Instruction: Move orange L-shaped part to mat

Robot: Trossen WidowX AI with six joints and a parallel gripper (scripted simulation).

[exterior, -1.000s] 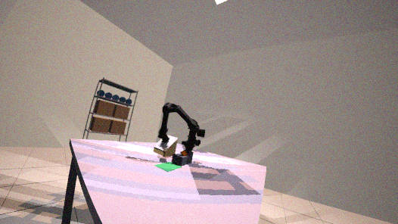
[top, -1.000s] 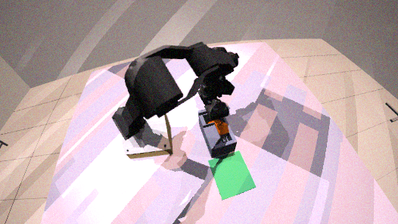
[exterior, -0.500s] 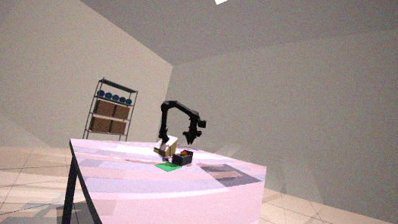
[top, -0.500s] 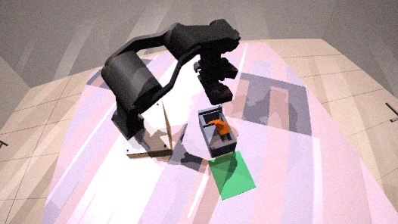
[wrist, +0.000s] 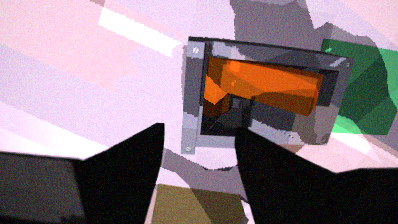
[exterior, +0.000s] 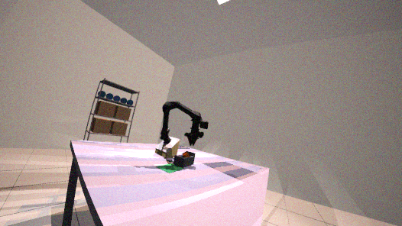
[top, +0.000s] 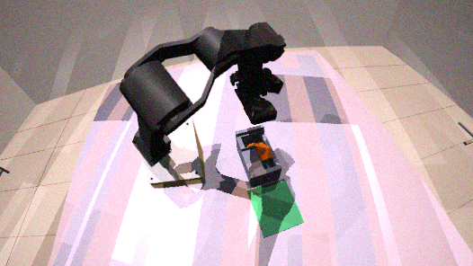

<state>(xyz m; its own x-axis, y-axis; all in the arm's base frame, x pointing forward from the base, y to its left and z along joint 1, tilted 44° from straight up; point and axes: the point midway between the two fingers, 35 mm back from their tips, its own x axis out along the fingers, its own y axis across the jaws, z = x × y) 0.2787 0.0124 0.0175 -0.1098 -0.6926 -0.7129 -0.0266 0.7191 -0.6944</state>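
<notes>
The orange L-shaped part is 10 cm below my gripper tip and 4 cm to the right of it. Round my gripper tip: green mat 22 cm to the right, 16 cm below.
</notes>
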